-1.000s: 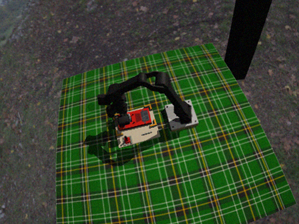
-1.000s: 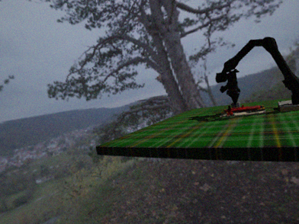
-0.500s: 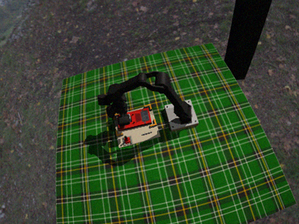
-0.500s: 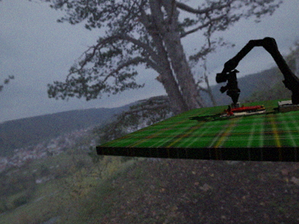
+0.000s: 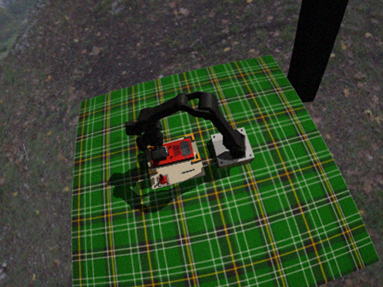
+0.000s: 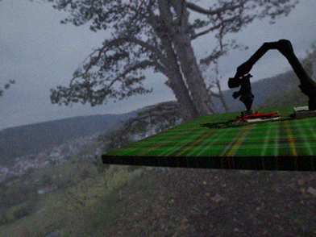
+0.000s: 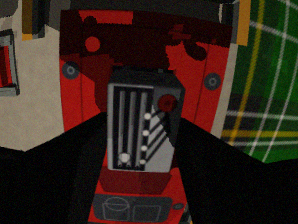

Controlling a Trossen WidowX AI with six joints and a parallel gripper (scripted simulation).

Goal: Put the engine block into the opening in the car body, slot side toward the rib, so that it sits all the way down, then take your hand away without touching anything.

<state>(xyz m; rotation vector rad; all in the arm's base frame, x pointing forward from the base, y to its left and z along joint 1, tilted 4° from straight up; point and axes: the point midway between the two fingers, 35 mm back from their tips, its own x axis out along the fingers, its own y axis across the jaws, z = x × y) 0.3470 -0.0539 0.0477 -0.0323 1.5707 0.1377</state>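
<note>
My gripper tip is now 10 mm above the engine block.
</note>
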